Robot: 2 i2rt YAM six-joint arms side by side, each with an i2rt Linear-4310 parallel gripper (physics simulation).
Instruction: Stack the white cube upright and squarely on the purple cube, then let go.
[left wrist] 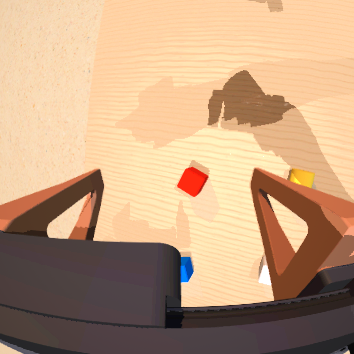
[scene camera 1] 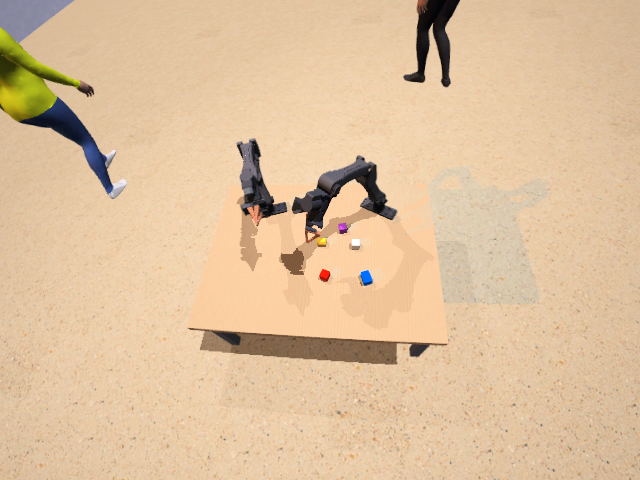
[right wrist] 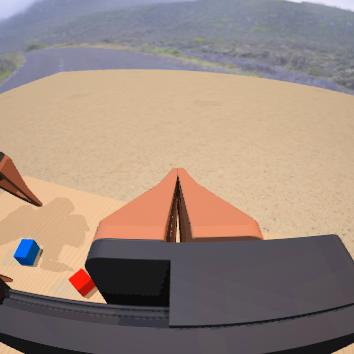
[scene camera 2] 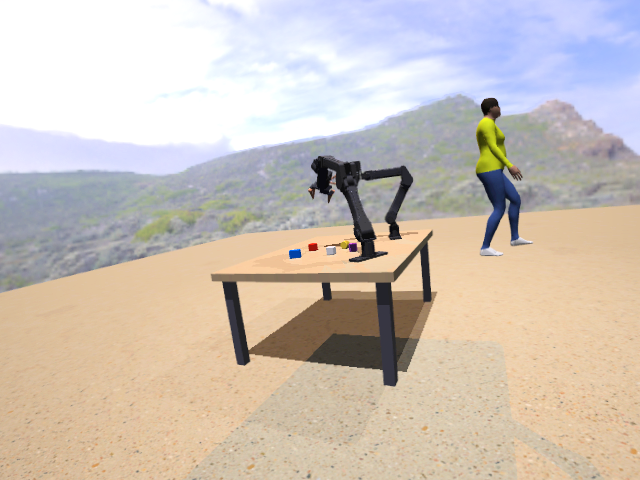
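The white cube [scene camera 1: 355, 244] [scene camera 2: 330, 250] stands on the table, apart from the purple cube [scene camera 1: 342, 227] [scene camera 2: 352, 246], which also stands on the table. In the left wrist view, part of the white cube [left wrist: 265, 272] shows behind a finger at the lower right; the purple cube does not show there. My left gripper [scene camera 1: 313, 236] [scene camera 2: 320, 197] [left wrist: 176, 176] is open and empty, high above the table and to the left of both cubes in scene camera 1. My right gripper [scene camera 1: 255, 224] [right wrist: 177, 176] is shut and empty, farther left in scene camera 1.
A yellow block [scene camera 1: 322, 241] [scene camera 2: 344, 244] [left wrist: 301, 178] lies left of the white cube in scene camera 1. A red cube [scene camera 1: 324, 275] [left wrist: 193, 182] [right wrist: 81, 282] and a blue block [scene camera 1: 366, 277] [left wrist: 186, 269] [right wrist: 27, 252] lie nearer the front edge of the table [scene camera 1: 222, 304].
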